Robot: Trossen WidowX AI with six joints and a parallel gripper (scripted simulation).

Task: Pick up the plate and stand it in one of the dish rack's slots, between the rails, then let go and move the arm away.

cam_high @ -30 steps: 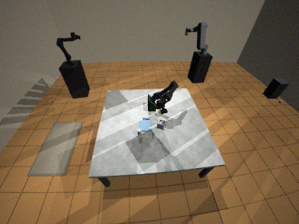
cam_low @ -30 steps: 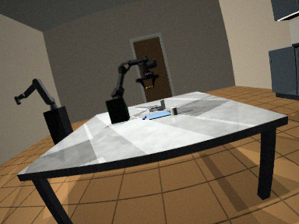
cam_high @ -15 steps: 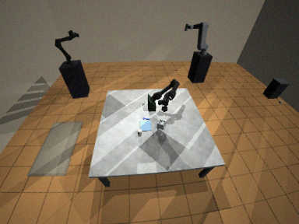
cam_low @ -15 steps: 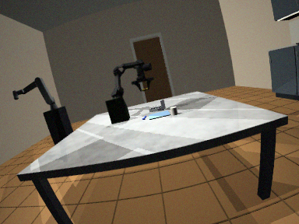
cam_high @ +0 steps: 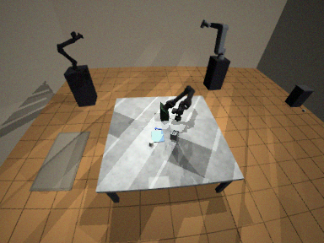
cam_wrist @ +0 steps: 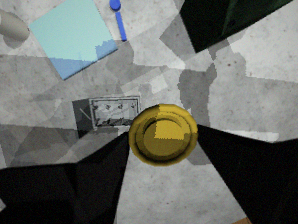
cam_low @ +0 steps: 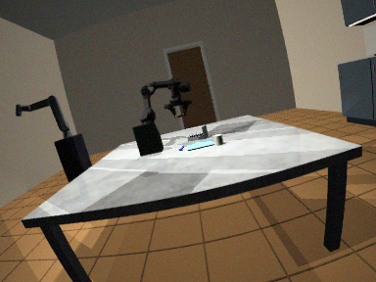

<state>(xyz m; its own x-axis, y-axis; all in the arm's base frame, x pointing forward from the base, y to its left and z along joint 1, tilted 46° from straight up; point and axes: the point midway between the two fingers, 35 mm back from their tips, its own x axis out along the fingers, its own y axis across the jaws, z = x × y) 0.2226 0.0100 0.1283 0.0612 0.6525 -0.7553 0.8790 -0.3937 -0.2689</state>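
The grey dish rack is 14 cm below my gripper tip, 8 cm ahead of it and 4 cm to the right of it. From my gripper tip the other things lie so: light blue mat: 23 cm to the right, 16 cm below, 6 cm ahead; then yellow plate: 1 cm above; then blue spoon: 21 cm to the right, 16 cm below, 5 cm behind.
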